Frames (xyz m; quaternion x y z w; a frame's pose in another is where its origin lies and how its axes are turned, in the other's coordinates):
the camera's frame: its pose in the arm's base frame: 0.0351 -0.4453 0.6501 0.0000 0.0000 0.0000 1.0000
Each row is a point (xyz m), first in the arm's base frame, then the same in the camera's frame.
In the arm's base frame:
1: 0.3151 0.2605 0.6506
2: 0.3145 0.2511 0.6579
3: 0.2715 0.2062 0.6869
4: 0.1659 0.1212 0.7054
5: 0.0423 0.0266 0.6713
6: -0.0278 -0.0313 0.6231
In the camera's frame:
1: 0.2800 0.7058 0.0005
2: 0.2794 0.6964 0.0078
3: 0.2364 0.6515 0.0368
4: 0.1308 0.5665 0.0553
5: 0.0072 0.4719 0.0212
6: -0.0629 0.4140 -0.0270

